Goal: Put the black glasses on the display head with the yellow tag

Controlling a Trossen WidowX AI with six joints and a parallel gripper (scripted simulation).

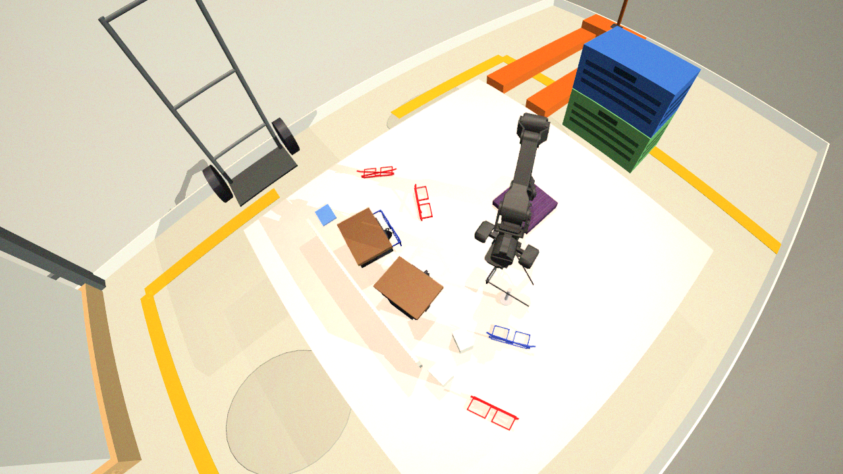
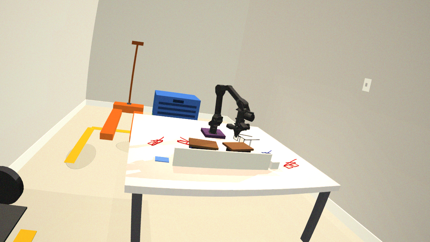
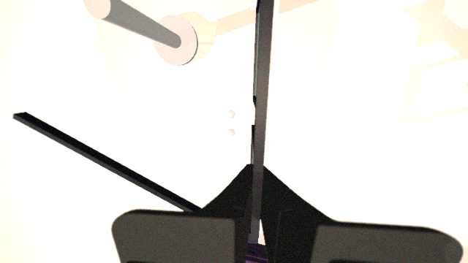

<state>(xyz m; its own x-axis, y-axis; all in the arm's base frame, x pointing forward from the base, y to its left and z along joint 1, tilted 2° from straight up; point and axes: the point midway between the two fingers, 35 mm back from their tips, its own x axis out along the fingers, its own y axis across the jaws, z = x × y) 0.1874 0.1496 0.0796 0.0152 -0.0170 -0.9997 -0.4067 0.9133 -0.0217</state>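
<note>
Now: gripper tip 10 cm to the right of the grey peg, 5 cm short of it and 5 cm above it. Round my gripper tip: low panel 43 cm ahead, 15 cm to the right, 2 cm below; then blue tag 51 cm to the right, 42 cm ahead, 7 cm below.
</note>
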